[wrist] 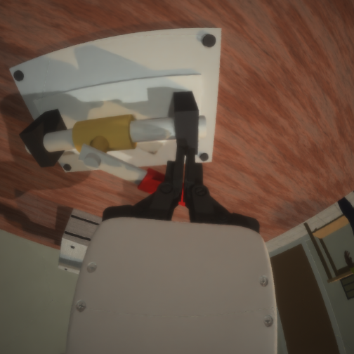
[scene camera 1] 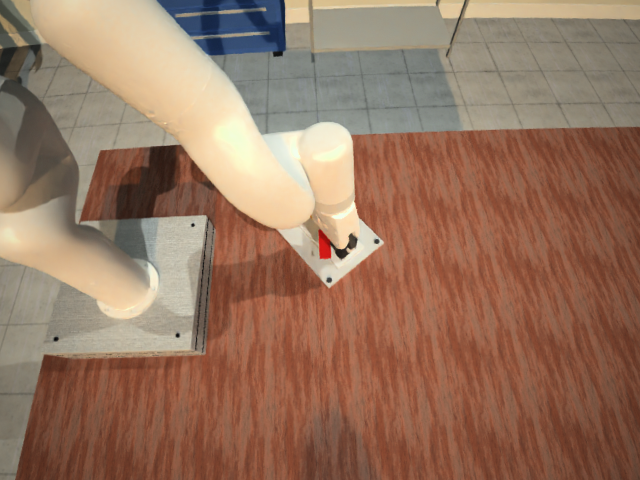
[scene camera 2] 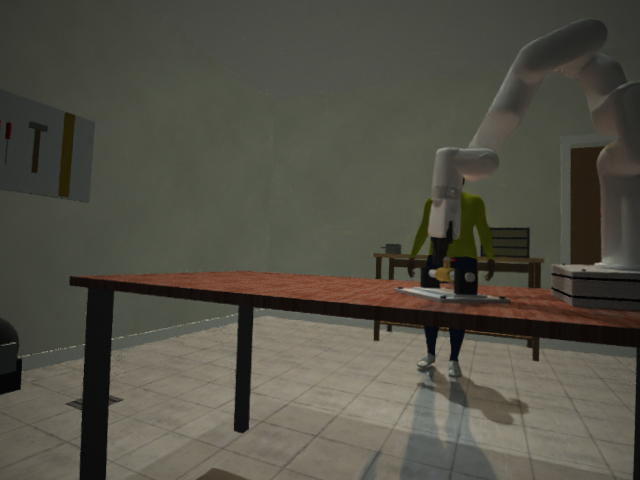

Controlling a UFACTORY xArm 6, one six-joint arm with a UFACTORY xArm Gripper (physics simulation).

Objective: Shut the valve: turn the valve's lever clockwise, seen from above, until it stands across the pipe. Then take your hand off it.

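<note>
The valve's yellow body (scene camera 2: 444,274) (wrist: 104,133) sits on a pale pipe (wrist: 155,129) between two black blocks, above a light base plate (scene camera 1: 299,242) (scene camera 2: 421,293) (wrist: 125,55). The lever (wrist: 117,166) is light with a red grip (scene camera 1: 324,244) (wrist: 150,181). It stands at a slant to the pipe, neither along it nor across it. My gripper (scene camera 1: 343,252) (scene camera 2: 439,261) (wrist: 184,159) is shut and empty. It points down beside the red grip, and its fingers hide part of the grip in the wrist view. I cannot tell whether they touch it.
The valve stands on a red-brown wooden table (scene camera 1: 465,310) (scene camera 2: 232,281). The arm's thick base block (scene camera 1: 191,268) (scene camera 2: 563,284) is near the valve. A person in a yellow-green top (scene camera 2: 470,222) stands behind the table. A blue drawer cabinet (scene camera 1: 232,23) is on the floor beyond.
</note>
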